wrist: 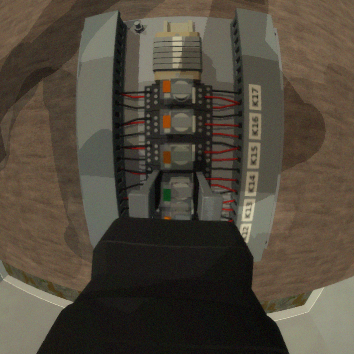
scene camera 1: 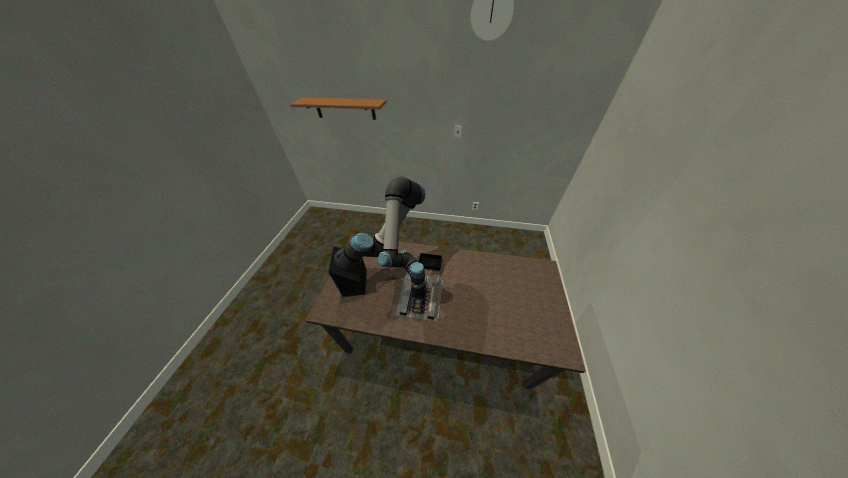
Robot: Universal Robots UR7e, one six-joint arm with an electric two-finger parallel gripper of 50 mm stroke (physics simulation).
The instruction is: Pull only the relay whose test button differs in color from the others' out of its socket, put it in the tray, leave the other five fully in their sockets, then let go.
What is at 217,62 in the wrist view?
A grey panel.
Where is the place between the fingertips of the gripper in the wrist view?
At 176,182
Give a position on a relay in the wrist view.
176,188
